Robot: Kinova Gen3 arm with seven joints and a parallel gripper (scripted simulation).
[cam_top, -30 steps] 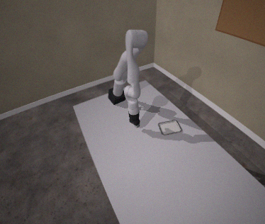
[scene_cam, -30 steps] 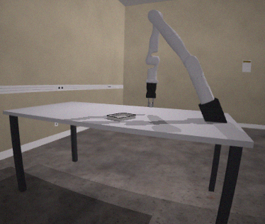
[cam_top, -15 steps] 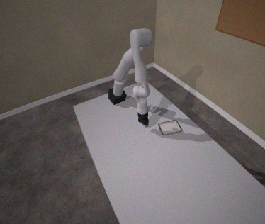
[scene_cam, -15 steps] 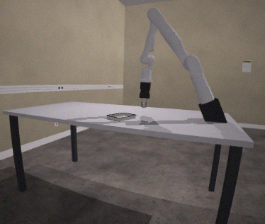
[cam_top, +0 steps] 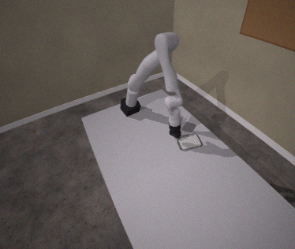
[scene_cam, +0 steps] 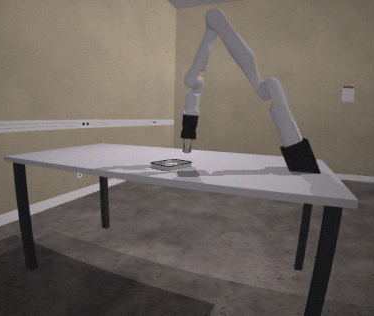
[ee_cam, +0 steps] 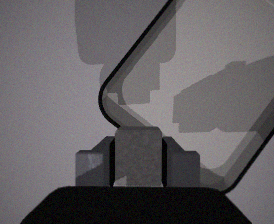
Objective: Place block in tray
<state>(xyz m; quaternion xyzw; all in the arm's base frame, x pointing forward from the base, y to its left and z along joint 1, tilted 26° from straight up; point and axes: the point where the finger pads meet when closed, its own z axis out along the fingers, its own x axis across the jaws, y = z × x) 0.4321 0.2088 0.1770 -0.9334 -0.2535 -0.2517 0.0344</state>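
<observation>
Now: the white tray 9 cm to the left of my hand, 7 cm below it and 3 cm ahead of it. The rest, counted from my hand: grey block 1 cm below.
</observation>
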